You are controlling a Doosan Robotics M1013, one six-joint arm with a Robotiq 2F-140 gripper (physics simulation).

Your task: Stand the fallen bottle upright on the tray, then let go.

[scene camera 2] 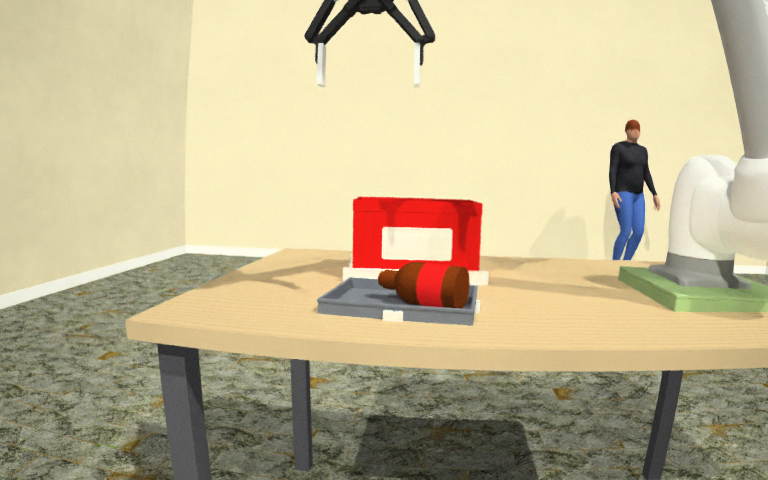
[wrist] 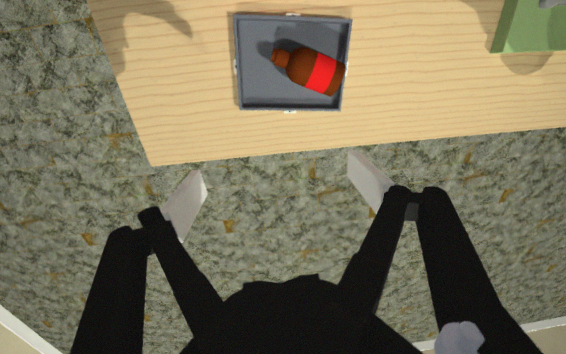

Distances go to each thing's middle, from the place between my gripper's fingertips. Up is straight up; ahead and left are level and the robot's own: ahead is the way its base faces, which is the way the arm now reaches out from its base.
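Measured from my hand, the brown bottle [scene camera 2: 427, 284] is 32 cm below, and it is also 9 cm to the right of my hand and 9 cm behind it.
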